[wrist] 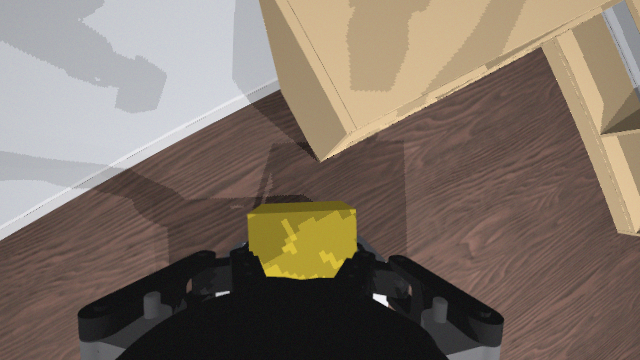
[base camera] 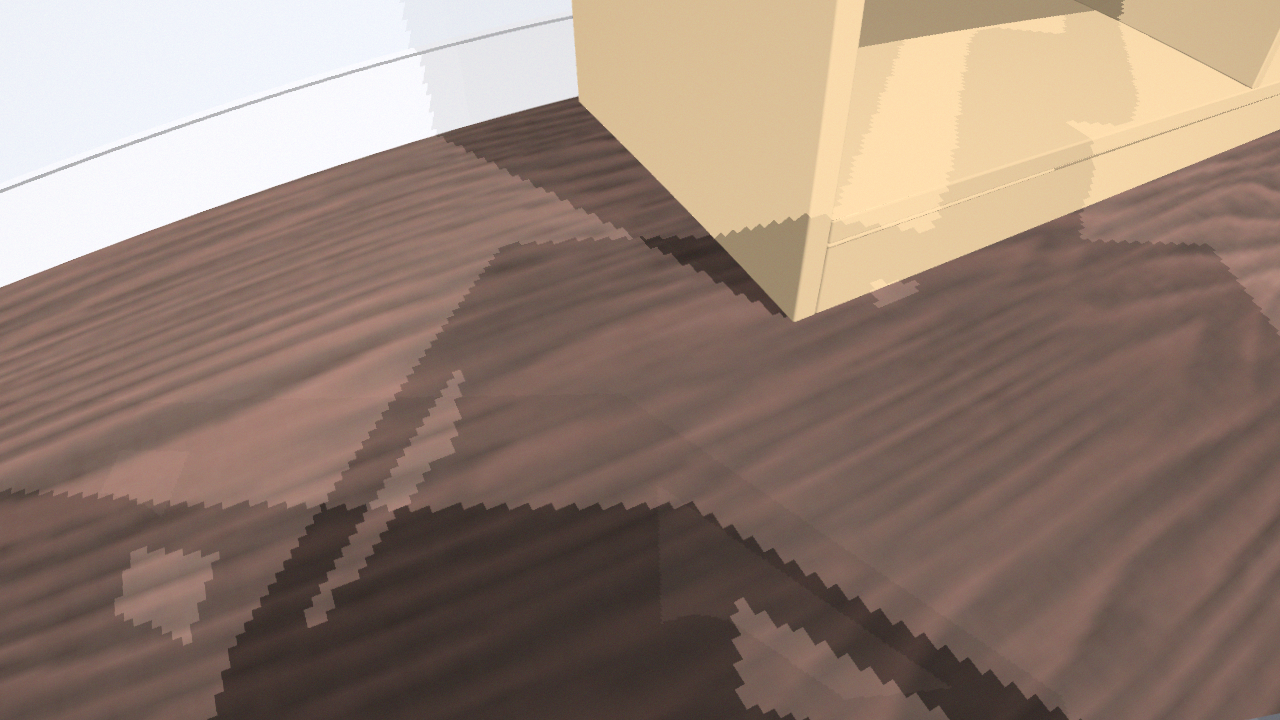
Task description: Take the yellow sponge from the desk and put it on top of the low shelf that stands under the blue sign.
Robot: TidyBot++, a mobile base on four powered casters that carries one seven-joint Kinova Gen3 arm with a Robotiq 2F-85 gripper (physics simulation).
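Places are measured from the arm's base along level axes (x right, y back, z down), in metres.
Pixels of known places: gripper, between the fingertips: (wrist: pixel 305 247).
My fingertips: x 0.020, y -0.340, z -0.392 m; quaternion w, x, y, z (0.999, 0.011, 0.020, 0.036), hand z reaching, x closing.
Note:
Behind a point stands the place of what it marks.
The yellow sponge (wrist: pixel 303 241) {x 0.020, y -0.357, z -0.435 m} is held between the fingers of my gripper (wrist: pixel 305 247) {x 0.020, y -0.340, z -0.392 m} in the wrist view, at the lower middle. The gripper is shut on it. Behind the sponge in that view is the floor, beside the near corner of a low light-wood shelf. This low shelf (base camera: pixel 707 116) {x 0.044, y -0.573, z 0.299 m} (wrist: pixel 400 60) {x 0.196, y -0.593, z -0.214 m} is at the upper right in the base view and at the top middle in the wrist view, where its flat top shows. The sponge is apart from the shelf. The blue sign and the desk do not show in either view, and the gripper does not show in the base view.
A second light-wood shelf unit (wrist: pixel 582 120) {x 1.534, y -0.658, z 0.361 m} stands at the right edge of the wrist view. A pale wall (base camera: pixel 179 71) {x -0.394, y -0.664, z 0.266 m} (wrist: pixel 190 45) {x -0.247, y -0.736, z -0.034 m} is at the left behind the low shelf. The dark wood floor (base camera: pixel 895 429) {x 0.146, y -0.372, z 0.396 m} (wrist: pixel 480 200) {x 0.906, y -0.255, z 0.397 m} bears several shadows.

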